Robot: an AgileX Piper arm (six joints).
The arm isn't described. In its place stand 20 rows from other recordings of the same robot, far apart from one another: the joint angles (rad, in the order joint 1, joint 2, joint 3, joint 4, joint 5, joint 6), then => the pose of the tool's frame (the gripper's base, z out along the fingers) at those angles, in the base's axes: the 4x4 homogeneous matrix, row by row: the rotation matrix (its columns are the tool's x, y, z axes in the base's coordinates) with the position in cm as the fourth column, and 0 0 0 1 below.
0.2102, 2.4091, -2.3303, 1.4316, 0.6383, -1.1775 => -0.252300 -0.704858 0.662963 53.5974; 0.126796 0.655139 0.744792 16.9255; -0.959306 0.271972 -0.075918 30.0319; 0 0 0 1
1.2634, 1.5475, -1.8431, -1.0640, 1.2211, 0.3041 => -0.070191 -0.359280 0.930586 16.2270; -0.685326 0.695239 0.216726 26.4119; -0.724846 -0.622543 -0.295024 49.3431; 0 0 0 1
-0.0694, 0.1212, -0.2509, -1.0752, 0.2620, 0.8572 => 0.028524 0.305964 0.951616 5.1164; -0.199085 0.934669 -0.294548 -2.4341; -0.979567 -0.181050 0.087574 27.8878; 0 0 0 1
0.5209, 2.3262, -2.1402, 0.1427, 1.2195, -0.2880 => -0.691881 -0.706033 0.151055 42.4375; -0.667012 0.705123 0.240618 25.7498; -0.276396 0.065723 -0.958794 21.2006; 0 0 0 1
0.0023, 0.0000, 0.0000, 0.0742, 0.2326, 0.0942 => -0.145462 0.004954 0.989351 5.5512; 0.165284 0.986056 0.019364 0.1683; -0.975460 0.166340 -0.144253 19.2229; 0 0 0 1
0.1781, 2.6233, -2.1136, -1.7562, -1.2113, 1.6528 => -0.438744 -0.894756 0.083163 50.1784; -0.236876 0.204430 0.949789 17.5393; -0.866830 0.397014 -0.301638 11.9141; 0 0 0 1
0.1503, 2.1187, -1.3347, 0.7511, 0.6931, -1.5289 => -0.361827 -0.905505 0.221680 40.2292; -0.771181 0.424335 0.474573 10.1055; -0.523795 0.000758 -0.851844 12.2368; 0 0 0 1
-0.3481, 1.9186, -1.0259, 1.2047, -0.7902, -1.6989 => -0.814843 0.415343 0.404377 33.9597; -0.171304 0.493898 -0.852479 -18.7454; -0.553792 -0.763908 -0.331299 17.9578; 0 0 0 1
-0.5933, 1.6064, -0.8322, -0.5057, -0.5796, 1.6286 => 0.249051 0.246435 0.936613 29.7859; 0.913696 0.260893 -0.311601 -17.1740; -0.321145 0.933384 -0.160191 24.7238; 0 0 0 1
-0.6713, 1.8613, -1.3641, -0.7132, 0.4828, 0.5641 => -0.620682 0.707696 0.337520 30.9952; 0.384049 0.649710 -0.656036 -28.1518; -0.683564 -0.277566 -0.675053 24.1290; 0 0 0 1
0.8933, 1.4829, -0.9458, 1.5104, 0.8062, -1.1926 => -0.562578 -0.806377 -0.182377 13.9510; -0.381724 0.057680 0.922475 27.7980; -0.733343 0.588582 -0.340263 28.7490; 0 0 0 1
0.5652, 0.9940, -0.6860, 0.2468, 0.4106, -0.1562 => -0.532073 -0.563809 0.631678 16.5442; -0.254065 0.817984 0.516095 11.5434; -0.807681 0.114113 -0.578471 29.4666; 0 0 0 1
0.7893, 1.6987, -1.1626, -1.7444, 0.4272, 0.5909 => 0.250607 -0.383012 0.889099 29.9093; -0.940994 0.119388 0.316665 24.8710; -0.227434 -0.915996 -0.330493 27.9082; 0 0 0 1
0.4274, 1.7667, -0.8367, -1.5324, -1.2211, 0.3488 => 0.422138 -0.892802 -0.157171 23.6964; -0.146856 -0.238436 0.959990 20.1805; -0.894557 -0.382167 -0.231767 19.8834; 0 0 0 1
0.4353, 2.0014, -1.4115, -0.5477, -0.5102, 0.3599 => 0.030998 -0.639364 0.768279 41.7461; -0.123033 0.760362 0.637740 21.9662; -0.991918 -0.114292 -0.055093 25.6945; 0 0 0 1
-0.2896, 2.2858, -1.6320, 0.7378, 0.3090, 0.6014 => -0.035521 0.700301 0.712963 48.4328; 0.998767 0.049640 0.001002 -12.4895; -0.034689 0.712119 -0.701201 13.1067; 0 0 0 1
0.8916, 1.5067, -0.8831, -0.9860, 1.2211, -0.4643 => 0.003099 -0.778192 0.628019 21.2444; -0.796318 -0.381794 -0.469160 14.9661; 0.604870 -0.498649 -0.620871 24.1549; 0 0 0 1
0.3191, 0.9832, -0.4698, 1.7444, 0.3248, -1.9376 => -0.230579 -0.629022 0.742405 17.4849; -0.258938 0.775119 0.576317 8.7893; -0.937968 -0.059350 -0.341604 26.4713; 0 0 0 1
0.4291, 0.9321, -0.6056, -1.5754, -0.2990, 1.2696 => -0.008566 -0.692479 0.721387 16.7007; -0.320516 0.685253 0.653987 10.5888; -0.947205 -0.225614 -0.227820 31.3948; 0 0 0 1
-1.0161, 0.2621, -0.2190, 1.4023, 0.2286, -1.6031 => -0.142234 0.696545 0.703275 5.7038; -0.147559 0.687638 -0.710901 -5.3459; -0.978773 -0.204889 0.004976 26.6941; 0 0 0 1
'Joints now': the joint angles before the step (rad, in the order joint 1, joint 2, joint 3, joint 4, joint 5, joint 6). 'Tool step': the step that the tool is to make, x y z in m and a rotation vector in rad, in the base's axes. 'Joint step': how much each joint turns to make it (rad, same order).
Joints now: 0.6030 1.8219 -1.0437 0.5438 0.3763 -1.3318
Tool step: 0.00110 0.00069 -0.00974 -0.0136 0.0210 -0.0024
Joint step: 0.0000 0.0272 0.0000 0.0020 -0.0026 0.0001
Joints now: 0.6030 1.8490 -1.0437 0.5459 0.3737 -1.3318
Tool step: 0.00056 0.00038 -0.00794 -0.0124 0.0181 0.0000
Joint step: 0.0000 0.0218 0.0000 0.0000 0.0001 0.0000
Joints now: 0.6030 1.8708 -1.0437 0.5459 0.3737 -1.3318
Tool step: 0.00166 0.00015 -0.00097 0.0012 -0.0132 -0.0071
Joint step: 0.0000 0.0042 0.0001 0.0000 -0.0185 0.0000
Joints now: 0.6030 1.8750 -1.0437 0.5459 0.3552 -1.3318
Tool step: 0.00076 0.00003 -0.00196 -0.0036 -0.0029 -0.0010
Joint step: 0.0000 0.0059 0.0001 -0.0028 -0.0074 0.0001
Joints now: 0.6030 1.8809 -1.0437 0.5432 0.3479 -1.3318
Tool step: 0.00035 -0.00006 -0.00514 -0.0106 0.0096 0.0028
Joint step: -0.0004 0.0139 0.0000 -0.0045 0.0000 -0.0001
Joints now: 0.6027 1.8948 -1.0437 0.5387 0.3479 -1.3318
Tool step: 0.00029 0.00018 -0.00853 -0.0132 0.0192 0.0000
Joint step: -0.0001 0.0233 0.0000 0.0001 0.0000 -0.0001
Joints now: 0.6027 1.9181 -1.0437 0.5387 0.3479 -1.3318
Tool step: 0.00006 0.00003 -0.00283 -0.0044 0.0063 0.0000
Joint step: 0.0000 0.0077 0.0000 0.0000 -0.0001 0.0000
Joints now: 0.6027 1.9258 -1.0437 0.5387 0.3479 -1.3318
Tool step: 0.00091 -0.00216 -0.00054 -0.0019 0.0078 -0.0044
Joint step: -0.0072 0.0008 0.0001 0.0000 0.0077 0.0000
